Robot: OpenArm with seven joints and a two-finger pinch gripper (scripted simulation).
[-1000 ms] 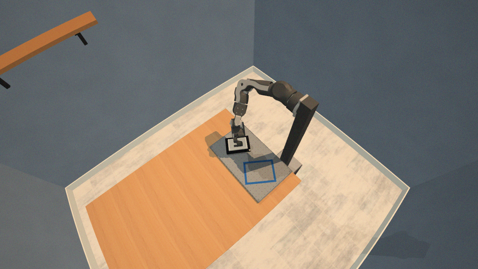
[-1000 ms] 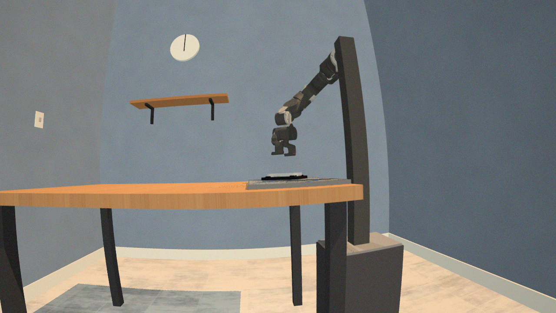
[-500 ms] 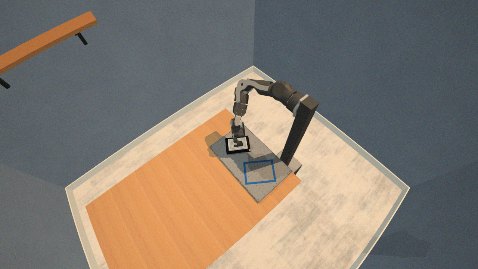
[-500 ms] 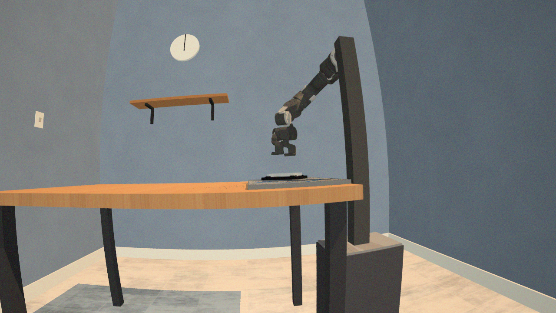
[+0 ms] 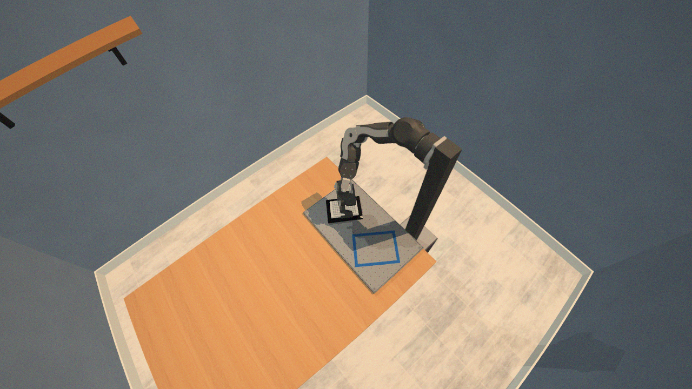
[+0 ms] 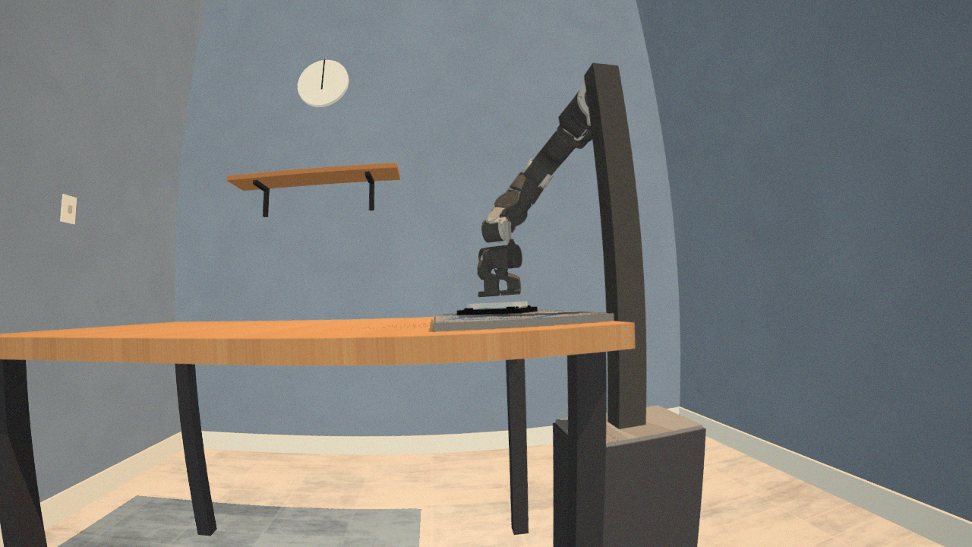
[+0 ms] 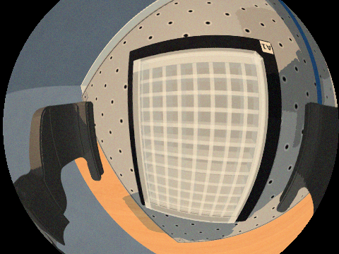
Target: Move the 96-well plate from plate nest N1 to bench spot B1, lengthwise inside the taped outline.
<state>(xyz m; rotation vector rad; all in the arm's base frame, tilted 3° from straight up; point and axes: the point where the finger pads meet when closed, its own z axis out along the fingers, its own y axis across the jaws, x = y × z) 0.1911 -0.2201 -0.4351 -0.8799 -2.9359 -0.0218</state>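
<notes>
Now: the 96-well plate 10 mm ahead of my hand and 20 mm below it. The rest, counted from my hand: black plate nest: 10 mm ahead, 40 mm below.
</notes>
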